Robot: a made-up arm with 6 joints. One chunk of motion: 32 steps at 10 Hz.
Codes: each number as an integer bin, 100 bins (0 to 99) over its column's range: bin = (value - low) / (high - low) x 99, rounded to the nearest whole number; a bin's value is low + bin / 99 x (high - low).
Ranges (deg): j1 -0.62..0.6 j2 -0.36..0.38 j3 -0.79..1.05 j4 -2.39..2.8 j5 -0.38..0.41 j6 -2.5..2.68
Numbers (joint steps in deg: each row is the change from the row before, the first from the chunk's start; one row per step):
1: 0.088 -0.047 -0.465 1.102 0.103 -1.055
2: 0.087 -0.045 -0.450 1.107 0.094 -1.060
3: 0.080 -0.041 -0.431 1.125 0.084 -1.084
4: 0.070 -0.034 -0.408 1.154 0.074 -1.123
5: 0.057 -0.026 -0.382 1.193 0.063 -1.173
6: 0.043 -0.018 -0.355 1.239 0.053 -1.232
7: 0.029 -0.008 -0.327 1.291 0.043 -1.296
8: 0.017 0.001 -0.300 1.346 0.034 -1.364
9: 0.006 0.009 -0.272 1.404 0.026 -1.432
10: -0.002 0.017 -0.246 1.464 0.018 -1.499
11: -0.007 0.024 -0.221 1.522 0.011 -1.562
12: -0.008 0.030 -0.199 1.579 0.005 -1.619
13: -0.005 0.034 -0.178 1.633 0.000 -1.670
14: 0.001 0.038 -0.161 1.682 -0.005 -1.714
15: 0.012 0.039 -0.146 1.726 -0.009 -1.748
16: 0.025 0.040 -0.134 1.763 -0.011 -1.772
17: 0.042 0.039 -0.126 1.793 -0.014 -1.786
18: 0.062 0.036 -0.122 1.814 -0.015 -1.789
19: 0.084 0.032 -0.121 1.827 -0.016 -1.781
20: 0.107 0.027 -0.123 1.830 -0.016 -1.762
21: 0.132 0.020 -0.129 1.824 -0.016 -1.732
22: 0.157 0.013 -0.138 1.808 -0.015 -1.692
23: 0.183 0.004 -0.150 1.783 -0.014 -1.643
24: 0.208 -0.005 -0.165 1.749 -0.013 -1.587
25: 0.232 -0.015 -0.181 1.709 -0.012 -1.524
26: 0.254 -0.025 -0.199 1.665 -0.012 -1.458
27: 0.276 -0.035 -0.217 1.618 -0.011 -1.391
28: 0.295 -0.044 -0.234 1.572 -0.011 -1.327
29: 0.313 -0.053 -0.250 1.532 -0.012 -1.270
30: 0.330 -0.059 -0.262 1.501 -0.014 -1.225
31: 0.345 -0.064 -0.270 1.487 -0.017 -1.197
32: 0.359 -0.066 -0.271 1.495 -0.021 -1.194
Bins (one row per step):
1: 57 42 17 67 61 28
2: 57 42 18 67 59 28
3: 57 43 19 67 58 27
4: 56 44 21 68 57 26
5: 55 45 22 68 56 25
6: 54 46 23 69 54 24
7: 53 47 25 70 53 23
8: 52 48 26 71 52 22
9: 51 49 28 72 51 20
10: 50 50 29 74 50 19
11: 50 51 31 75 49 18
12: 50 52 32 76 48 17
13: 50 53 33 77 48 16
14: 50 53 34 78 47 15
15: 51 53 35 79 46 14
16: 52 54 35 79 46 14
17: 54 53 36 80 46 14
18: 55 53 36 80 46 14
19: 57 52 36 80 46 14
20: 59 52 36 80 46 14
21: 61 51 36 80 46 15
22: 63 50 35 80 46 15
23: 65 49 34 80 46 16
24: 67 47 34 79 46 17
25: 69 46 33 78 46 19
26: 71 45 32 77 46 20
27: 73 43 31 76 46 21
28: 74 42 30 76 46 22
29: 76 41 29 75 46 24
30: 77 40 28 74 46 24
31: 78 40 28 74 45 25
32: 79 39 28 74 45 25

